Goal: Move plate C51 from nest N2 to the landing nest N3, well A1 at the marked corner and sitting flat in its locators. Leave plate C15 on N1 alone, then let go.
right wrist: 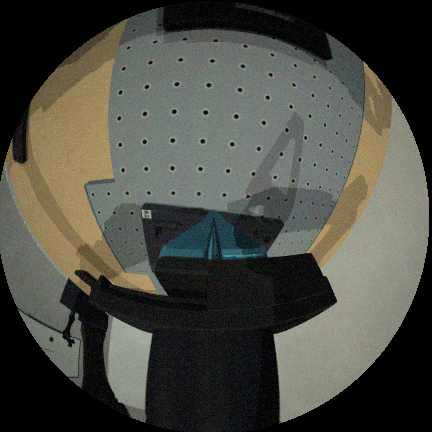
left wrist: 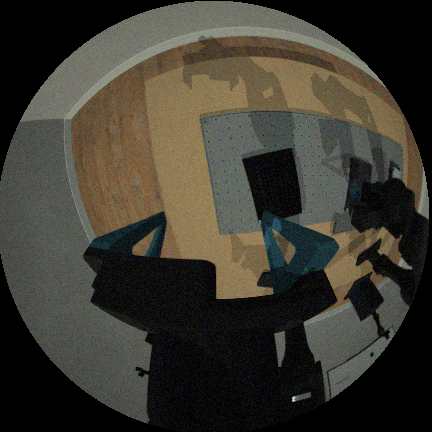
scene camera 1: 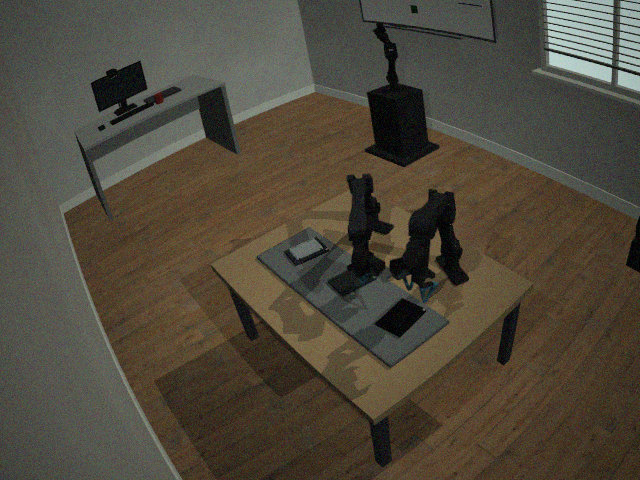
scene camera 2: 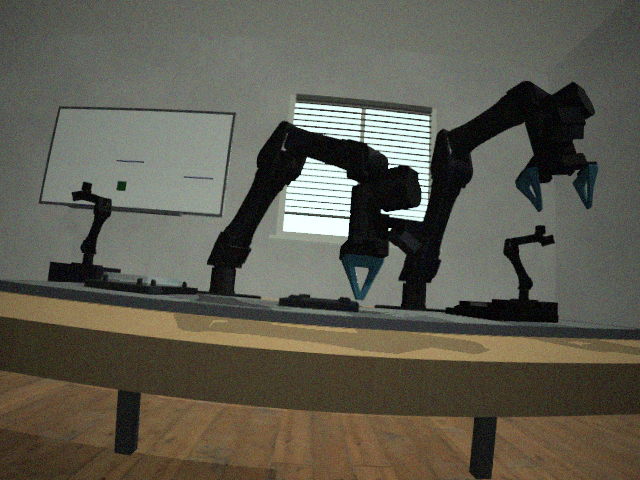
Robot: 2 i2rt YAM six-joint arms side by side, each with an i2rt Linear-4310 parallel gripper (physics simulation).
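Note:
A light plate [scene camera 1: 307,248] [scene camera 2: 147,280] [left wrist: 396,171] sits on a dark nest at the picture's left end of the board. A black plate-like block [scene camera 1: 400,316] [scene camera 2: 532,311] [left wrist: 274,184] [right wrist: 245,25] lies at the other end. Plate and nest numbers are unreadable, so I cannot tell which is C51. Between them is a dark low nest [scene camera 1: 341,284] [scene camera 2: 315,303] [left wrist: 359,172] [right wrist: 172,220] with a small white tag at one corner and no plate visible. My right gripper [scene camera 2: 360,298] [right wrist: 213,216] is shut and empty, pointing down close over this nest. My left gripper [scene camera 2: 564,209] [left wrist: 213,216] is open and empty, high up.
The grey perforated board [scene camera 1: 392,353] [left wrist: 225,190] [right wrist: 187,130] lies along the wooden table [scene camera 1: 382,400]. Both arms stand behind it, close together. A desk [scene camera 1: 191,85] with a monitor and a black pedestal [scene camera 1: 398,124] bearing another arm stand away from the table.

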